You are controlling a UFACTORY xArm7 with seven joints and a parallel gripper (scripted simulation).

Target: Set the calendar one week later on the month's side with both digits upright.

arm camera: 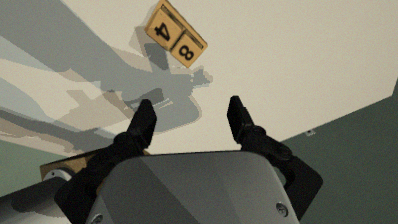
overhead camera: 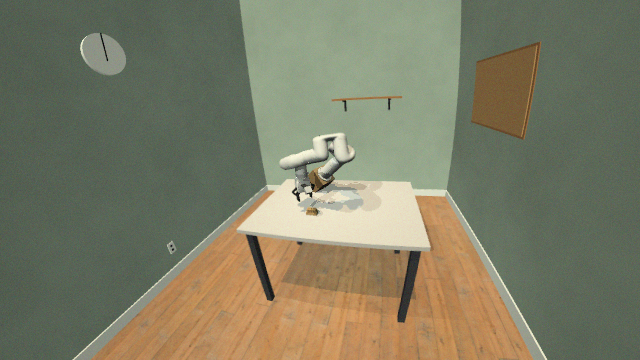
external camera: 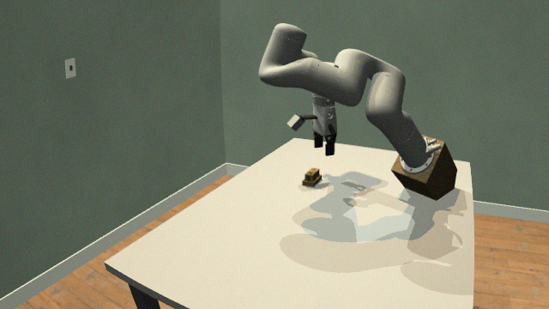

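The digit cube lies 20 mm ahead of my hand, 30 mm to the left of it and 80 mm below it. From my hand the other things lie so: wooden calendar tray (20 mm ahead, 50 mm to the left, 100 mm below).
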